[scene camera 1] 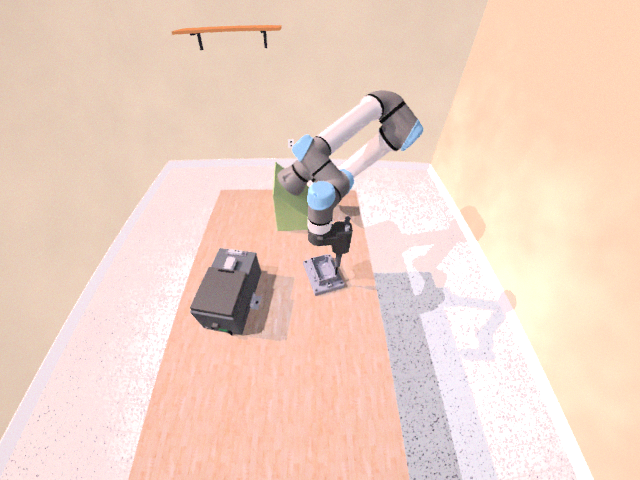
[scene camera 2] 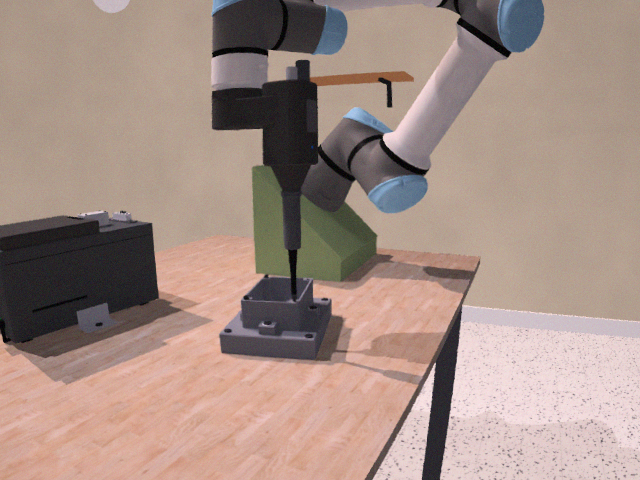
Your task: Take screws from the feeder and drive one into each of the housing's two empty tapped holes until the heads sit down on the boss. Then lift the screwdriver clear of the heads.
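Note:
The grey housing (scene camera 1: 326,287) (scene camera 2: 273,313) sits on the table, a raised open box on a wider flange. My screwdriver (scene camera 1: 336,272) (scene camera 2: 294,298) stands upright, its slim black bit reaching down to the near-right corner of the raised box's rim in the scene camera 2 view. The bit hides that spot, and I cannot make out a screw at its tip. Dark round spots show at the rim's two left corners; whether they are heads or holes is too small to tell. The dark screw feeder (scene camera 1: 219,291) (scene camera 2: 103,263) stands left of the housing.
A small grey bracket (scene camera 1: 256,301) (scene camera 2: 93,316) juts from the feeder's side toward the housing. A green wedge-shaped block (scene camera 1: 285,214) (scene camera 2: 294,258) stands behind the housing, under the arm. An orange shelf (scene camera 1: 227,28) (scene camera 2: 361,79) is on the back wall. The table's right edge runs beside the housing.

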